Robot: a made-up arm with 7 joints. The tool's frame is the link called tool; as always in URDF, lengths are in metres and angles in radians. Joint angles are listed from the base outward.
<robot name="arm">
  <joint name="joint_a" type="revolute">
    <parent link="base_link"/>
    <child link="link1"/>
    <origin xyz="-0.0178 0.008 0.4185" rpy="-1.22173 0 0"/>
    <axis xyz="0 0 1"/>
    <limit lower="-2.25" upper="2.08"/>
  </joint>
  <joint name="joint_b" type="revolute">
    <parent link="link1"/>
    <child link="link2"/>
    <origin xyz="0.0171 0.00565 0.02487" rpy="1.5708 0 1.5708"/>
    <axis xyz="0 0 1"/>
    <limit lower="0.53" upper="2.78"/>
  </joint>
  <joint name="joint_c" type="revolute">
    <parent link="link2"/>
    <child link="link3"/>
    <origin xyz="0.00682 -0.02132 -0.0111" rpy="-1.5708 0 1.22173"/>
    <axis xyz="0 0 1"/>
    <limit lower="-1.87" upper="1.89"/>
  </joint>
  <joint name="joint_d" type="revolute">
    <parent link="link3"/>
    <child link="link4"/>
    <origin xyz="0.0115 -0.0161 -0.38" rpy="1.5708 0 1.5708"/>
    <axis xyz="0 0 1"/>
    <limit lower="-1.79" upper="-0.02"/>
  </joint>
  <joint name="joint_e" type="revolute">
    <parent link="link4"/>
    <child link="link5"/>
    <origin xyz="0.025 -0.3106 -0.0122" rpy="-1.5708 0 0"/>
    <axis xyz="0 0 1"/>
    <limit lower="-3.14" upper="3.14"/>
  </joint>
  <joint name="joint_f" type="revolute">
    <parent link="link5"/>
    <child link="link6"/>
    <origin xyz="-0.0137 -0.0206 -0.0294" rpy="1.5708 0 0"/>
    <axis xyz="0 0 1"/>
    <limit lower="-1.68" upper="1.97"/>
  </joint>
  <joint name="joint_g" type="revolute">
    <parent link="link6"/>
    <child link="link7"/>
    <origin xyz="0.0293 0.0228 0.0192" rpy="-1.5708 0 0"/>
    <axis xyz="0 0 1"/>
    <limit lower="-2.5" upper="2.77"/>
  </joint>
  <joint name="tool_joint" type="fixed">
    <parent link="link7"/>
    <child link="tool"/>
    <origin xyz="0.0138 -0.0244 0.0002" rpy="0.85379 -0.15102 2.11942"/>
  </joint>
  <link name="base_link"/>
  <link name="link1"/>
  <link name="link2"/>
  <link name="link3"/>
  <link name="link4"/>
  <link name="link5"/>
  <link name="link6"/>
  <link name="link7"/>
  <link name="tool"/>
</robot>
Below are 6 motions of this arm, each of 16 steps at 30 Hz.
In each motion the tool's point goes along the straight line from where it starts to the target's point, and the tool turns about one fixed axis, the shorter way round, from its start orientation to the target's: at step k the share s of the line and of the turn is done. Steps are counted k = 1, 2, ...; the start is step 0. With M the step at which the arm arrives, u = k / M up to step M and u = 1 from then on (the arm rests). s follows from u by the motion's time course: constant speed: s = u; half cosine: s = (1 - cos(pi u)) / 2; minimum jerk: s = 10 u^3 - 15 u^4 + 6 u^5.
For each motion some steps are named. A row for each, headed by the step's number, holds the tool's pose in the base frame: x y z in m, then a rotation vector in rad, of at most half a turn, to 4 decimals.
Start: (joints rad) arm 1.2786 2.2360 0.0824 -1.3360 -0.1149 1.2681 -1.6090
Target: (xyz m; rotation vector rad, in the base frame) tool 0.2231 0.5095 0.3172 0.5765 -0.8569 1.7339
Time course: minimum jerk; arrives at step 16
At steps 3, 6, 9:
3: 0.2611 0.5138 0.3144 0.8629 -1.6081 2.0500
6: 0.2521 0.5128 0.3150 0.7946 -1.4212 1.9878
9: 0.2384 0.5112 0.3161 0.6919 -1.1497 1.8779

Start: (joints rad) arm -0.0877 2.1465 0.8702 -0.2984 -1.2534 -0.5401 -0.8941
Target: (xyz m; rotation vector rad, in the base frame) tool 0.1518 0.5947 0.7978 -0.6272 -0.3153 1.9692
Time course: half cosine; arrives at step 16
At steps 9, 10, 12, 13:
9: 0.1038 0.5790 0.8404 -0.8153 -0.6413 2.0860
10: 0.1150 0.5827 0.8305 -0.7713 -0.5635 2.0620
12: 0.1343 0.5890 0.8133 -0.6955 -0.4316 2.0158
13: 0.1418 0.5914 0.8067 -0.6665 -0.3819 1.9966

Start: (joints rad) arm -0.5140 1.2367 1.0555 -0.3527 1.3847 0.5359 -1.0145
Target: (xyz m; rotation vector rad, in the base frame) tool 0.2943 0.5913 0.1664 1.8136 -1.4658 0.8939
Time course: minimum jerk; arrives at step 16
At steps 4, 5, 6, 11, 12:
4: 0.2115 0.6886 0.2613 1.7356 -1.3753 0.5843
5: 0.2185 0.6803 0.2532 1.7431 -1.3836 0.6100
6: 0.2273 0.6700 0.2431 1.7522 -1.3938 0.6423
11: 0.2777 0.6108 0.1854 1.7997 -1.4489 0.8304
12: 0.2847 0.6025 0.1774 1.8057 -1.4561 0.8573

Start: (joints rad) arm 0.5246 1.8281 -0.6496 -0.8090 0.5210 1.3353 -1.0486
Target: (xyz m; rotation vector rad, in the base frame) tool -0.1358 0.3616 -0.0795 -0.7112 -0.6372 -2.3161
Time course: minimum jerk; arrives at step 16
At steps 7, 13, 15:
7: 0.0096 0.5730 0.2156 -0.3067 0.6417 -2.1863
13: -0.1243 0.3783 -0.0561 -0.6826 -0.5323 -2.3255
15: -0.1353 0.3624 -0.0784 -0.7099 -0.6324 -2.3166

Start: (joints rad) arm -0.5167 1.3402 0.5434 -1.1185 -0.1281 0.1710 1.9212
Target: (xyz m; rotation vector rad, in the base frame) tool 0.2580 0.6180 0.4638 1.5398 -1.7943 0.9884
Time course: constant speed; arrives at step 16
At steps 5, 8, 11, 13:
5: 0.2733 0.5905 0.5286 1.3045 -1.9823 1.3068
8: 0.2691 0.5980 0.5109 1.3738 -1.9342 1.2204
11: 0.2649 0.6055 0.4933 1.4392 -1.8837 1.1337
13: 0.2622 0.6105 0.4815 1.4807 -1.8487 1.0756

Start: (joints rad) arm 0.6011 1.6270 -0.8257 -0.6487 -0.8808 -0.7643 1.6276
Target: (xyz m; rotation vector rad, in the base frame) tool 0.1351 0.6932 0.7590 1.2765 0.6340 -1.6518
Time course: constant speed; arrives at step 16
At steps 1, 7, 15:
1: -0.0491 0.7505 0.3114 0.6293 -0.0414 -1.4366
7: 0.0246 0.7276 0.4905 0.8887 0.2172 -1.5443
15: 0.1228 0.6970 0.7292 1.2336 0.5859 -1.6434

